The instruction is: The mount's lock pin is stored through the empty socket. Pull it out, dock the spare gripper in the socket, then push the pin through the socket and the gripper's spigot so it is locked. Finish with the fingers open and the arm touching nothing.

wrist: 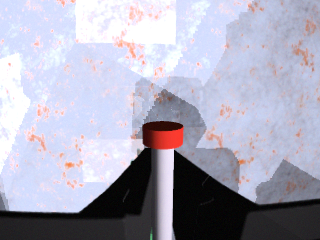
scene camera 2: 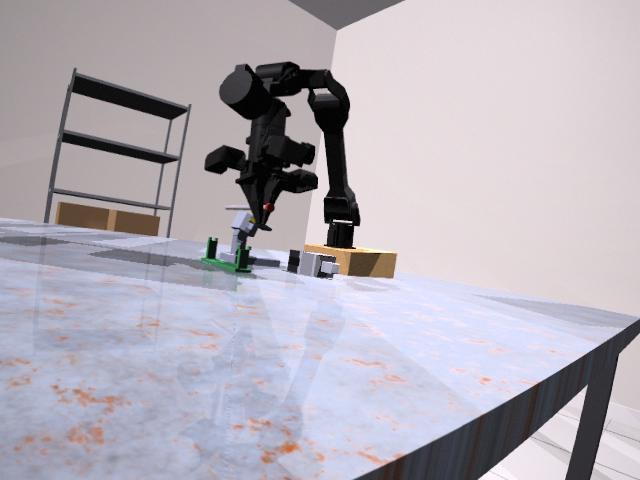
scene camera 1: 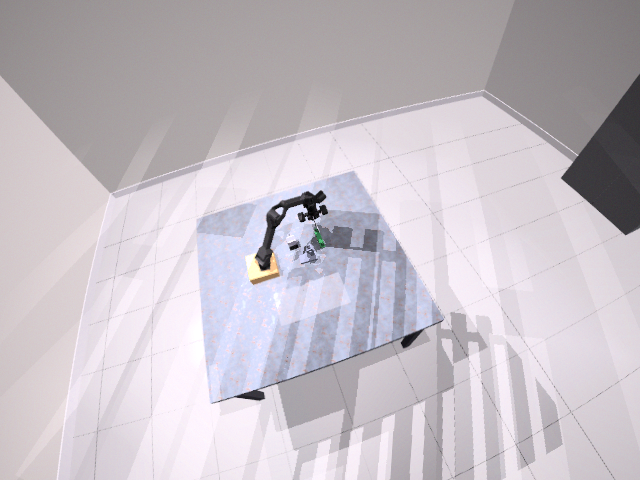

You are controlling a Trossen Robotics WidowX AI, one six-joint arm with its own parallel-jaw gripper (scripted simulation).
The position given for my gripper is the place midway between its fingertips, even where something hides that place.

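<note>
My gripper [scene camera 2: 260, 224], carrying a lock pin. Socket [scene camera 2: 244, 224] and spare gripper [scene camera 2: 312, 264] visible. My gripper again [wrist: 157, 156]; spare gripper out of frame in the wrist view.
</note>
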